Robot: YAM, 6 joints.
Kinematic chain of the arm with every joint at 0, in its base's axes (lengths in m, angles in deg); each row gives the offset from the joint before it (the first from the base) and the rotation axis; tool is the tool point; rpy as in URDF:
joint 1: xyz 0 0 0.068 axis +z
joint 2: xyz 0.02 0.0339 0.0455 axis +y
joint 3: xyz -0.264 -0.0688 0 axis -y
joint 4: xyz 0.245 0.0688 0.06 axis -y
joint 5: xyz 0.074 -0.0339 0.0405 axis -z
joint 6: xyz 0.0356 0 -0.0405 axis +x
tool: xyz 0 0 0 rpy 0 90 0
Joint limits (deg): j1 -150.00..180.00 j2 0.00..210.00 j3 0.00..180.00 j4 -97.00..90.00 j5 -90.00..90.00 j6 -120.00..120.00
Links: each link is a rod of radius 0.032 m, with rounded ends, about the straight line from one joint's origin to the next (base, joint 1, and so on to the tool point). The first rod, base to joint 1, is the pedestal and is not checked.
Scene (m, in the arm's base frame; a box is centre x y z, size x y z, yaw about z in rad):
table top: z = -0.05
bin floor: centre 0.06 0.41 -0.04 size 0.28 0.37 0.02 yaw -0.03
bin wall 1: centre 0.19 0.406 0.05 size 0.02 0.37 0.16 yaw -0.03
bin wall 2: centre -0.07 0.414 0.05 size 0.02 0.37 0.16 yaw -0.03
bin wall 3: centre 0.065 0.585 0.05 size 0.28 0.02 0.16 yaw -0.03
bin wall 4: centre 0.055 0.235 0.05 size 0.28 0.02 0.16 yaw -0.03
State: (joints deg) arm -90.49 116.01 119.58 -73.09 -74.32 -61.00
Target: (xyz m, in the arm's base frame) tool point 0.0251 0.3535 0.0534
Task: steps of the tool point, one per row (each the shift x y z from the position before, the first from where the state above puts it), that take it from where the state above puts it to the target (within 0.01 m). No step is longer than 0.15 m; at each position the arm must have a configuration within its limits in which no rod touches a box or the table.
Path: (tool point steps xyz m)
1: 0.0984 0.0225 -0.0096
2: 0.0890 0.0461 -0.0095
3: 0.0741 0.0665 -0.0093
4: 0.0546 0.0822 -0.0091
5: 0.0321 0.0925 -0.0091
6: 0.0078 0.0965 -0.0088
7: -0.0166 0.0944 -0.0086
8: -0.0392 0.0862 -0.0085
9: -0.0588 0.0727 -0.0083
10: -0.0742 0.0547 -0.0080
11: -0.0842 0.0339 -0.0078
12: -0.0887 0.0114 -0.0075
13: 0.0023 0.0133 -0.0962
14: -0.0023 -0.0133 -0.0939

